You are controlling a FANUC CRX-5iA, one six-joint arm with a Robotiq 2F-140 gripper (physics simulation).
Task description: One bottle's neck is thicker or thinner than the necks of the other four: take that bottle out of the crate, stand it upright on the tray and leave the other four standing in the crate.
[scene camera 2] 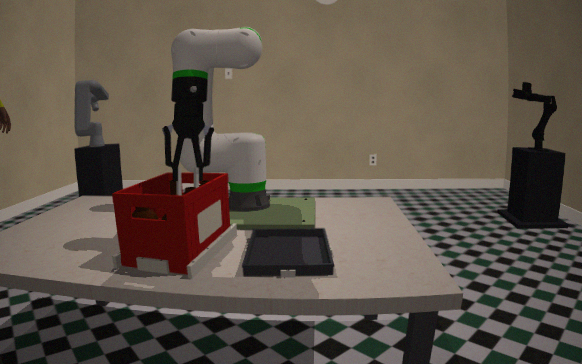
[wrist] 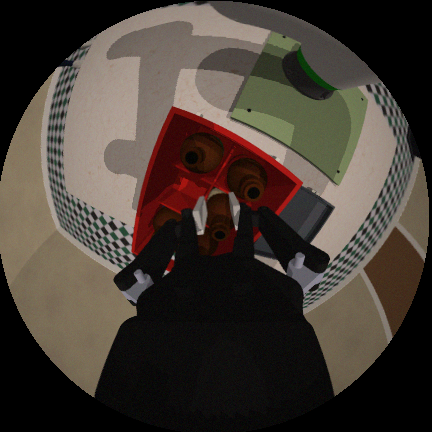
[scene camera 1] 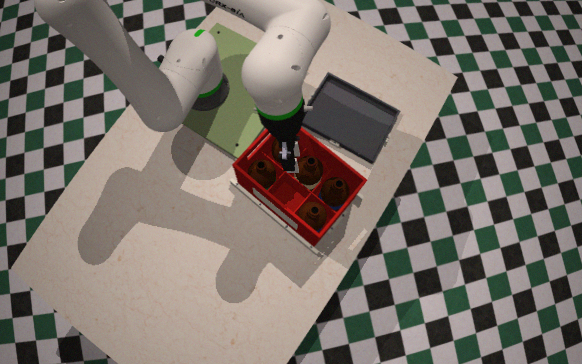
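Pixels of known places: gripper, between the fingertips: [wrist: 217,202] [scene camera 1: 293,163]; arm's base, origin of its link: [scene camera 2: 248,205] [wrist: 308,74] [scene camera 1: 205,89].
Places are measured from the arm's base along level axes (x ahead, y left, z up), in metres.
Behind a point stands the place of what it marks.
A red crate [scene camera 1: 243,178] {x 0.305, y -0.164, z 0.114 m} [scene camera 2: 156,231] {x 0.550, y -0.063, z 0.081 m} [wrist: 146,189] {x 0.391, y -0.161, z 0.158 m} with several cells holds brown bottles. Bottles [scene camera 1: 262,172] {x 0.335, y -0.125, z 0.129 m} [scene camera 1: 308,169] {x 0.420, y -0.048, z 0.131 m} [scene camera 1: 334,191] {x 0.505, y -0.052, z 0.130 m} stand upright in it, and another [scene camera 1: 313,214] {x 0.500, y -0.135, z 0.149 m} stands at the near right corner. One more is mostly hidden under my gripper. One cell [scene camera 1: 289,191] {x 0.399, y -0.090, z -0.005 m} is empty. My gripper [scene camera 1: 288,160] {x 0.379, y -0.056, z 0.122 m} [scene camera 2: 186,185] {x 0.379, y -0.056, z 0.122 m} [wrist: 217,202] {x 0.379, y -0.056, z 0.122 m} points straight down, its fingertips just inside the crate's rim, in the row beside the tray. The fingers stand a little apart. In the wrist view a bottle's neck [wrist: 219,221] {x 0.400, y -0.040, z 0.137 m} shows between the pads, ungripped. The dark tray [scene camera 1: 347,115] {x 0.388, y 0.204, z -0.008 m} [scene camera 2: 282,253] {x 0.405, y 0.188, z -0.008 m} [wrist: 314,219] {x 0.334, y 0.260, z -0.008 m} is empty.
The arm's base stands on a green plate [scene camera 1: 232,123] {x 0.143, y -0.035, z 0.002 m} [scene camera 2: 282,213] {x 0.089, y 0.134, z 0.002 m} behind the crate. White brackets hold the crate and the tray in place on the beige table [scene camera 1: 181,289] {x 0.340, y -0.490, z -0.013 m} [scene camera 2: 383,253] {x 0.376, y 0.431, z -0.013 m}. The table's edge runs close to the crate's right side.
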